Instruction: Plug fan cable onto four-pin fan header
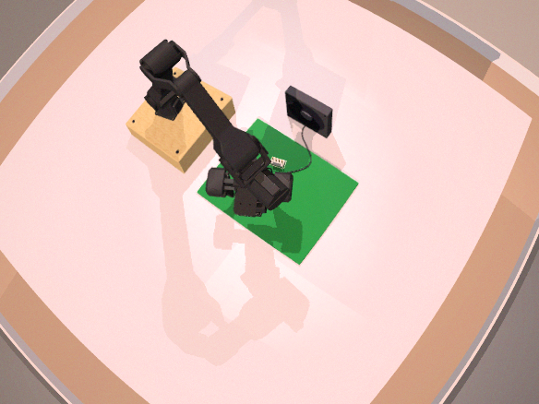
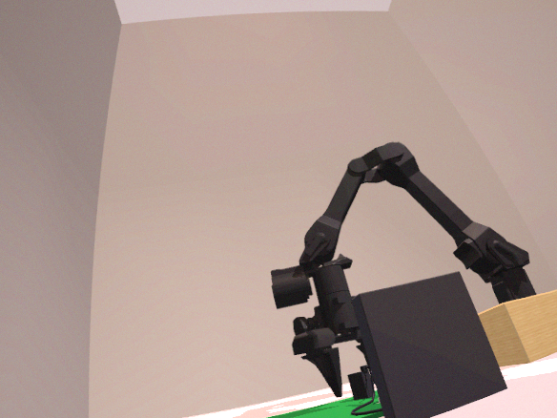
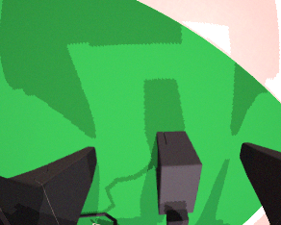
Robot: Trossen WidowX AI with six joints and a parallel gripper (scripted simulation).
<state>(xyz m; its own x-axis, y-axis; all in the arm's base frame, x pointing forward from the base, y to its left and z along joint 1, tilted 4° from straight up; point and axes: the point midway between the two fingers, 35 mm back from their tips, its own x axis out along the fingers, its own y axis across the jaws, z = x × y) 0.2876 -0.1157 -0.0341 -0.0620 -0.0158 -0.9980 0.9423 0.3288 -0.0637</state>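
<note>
Right now my gripper tip is 10 mm to the right of the fan plug and 10 mm below it. The rest, counted from my gripper tip: green board: 40 mm ahead, 50 mm to the left, 30 mm below; four-pin header: 10 mm ahead, 110 mm to the left, 20 mm below; fan: 40 mm ahead, 230 mm to the left, 40 mm above.
</note>
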